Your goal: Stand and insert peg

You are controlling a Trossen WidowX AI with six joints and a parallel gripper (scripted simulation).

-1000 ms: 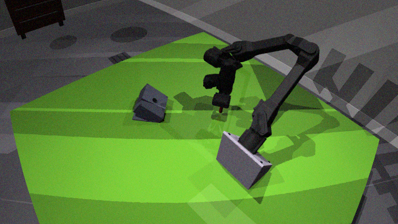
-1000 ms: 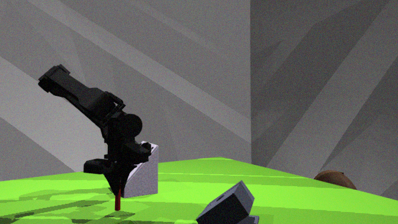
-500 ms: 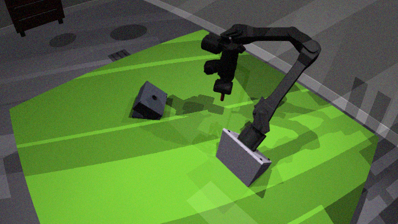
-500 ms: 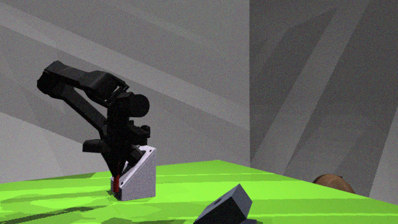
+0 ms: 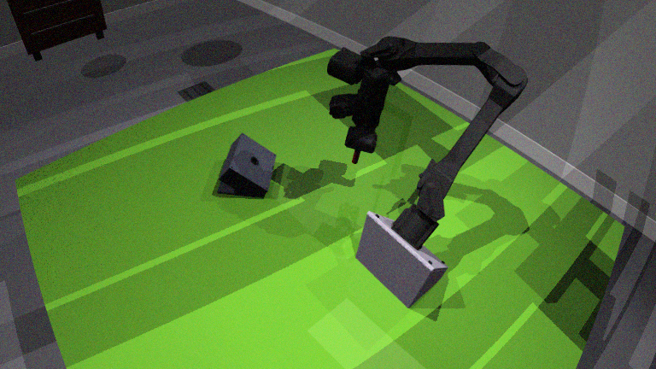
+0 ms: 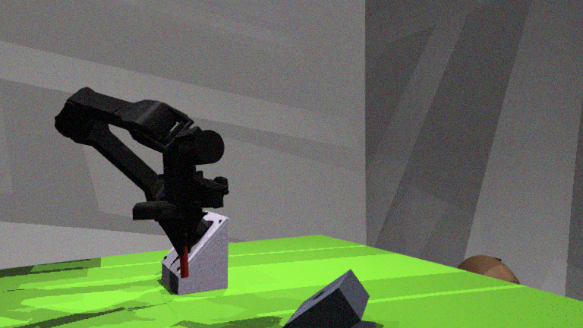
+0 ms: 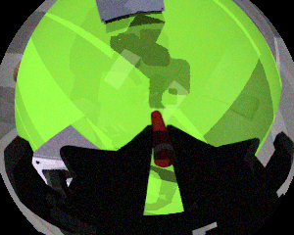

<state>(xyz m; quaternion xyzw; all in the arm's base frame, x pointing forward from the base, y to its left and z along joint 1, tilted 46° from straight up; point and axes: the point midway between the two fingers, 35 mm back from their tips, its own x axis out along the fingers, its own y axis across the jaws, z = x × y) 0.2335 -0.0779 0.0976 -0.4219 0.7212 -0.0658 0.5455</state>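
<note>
Now: gripper tip 190 mm short of the sloped panel, 180 mm to the right of it and 80 mm above it. Also, from my gripper tip: red peg (20 mm above).
</note>
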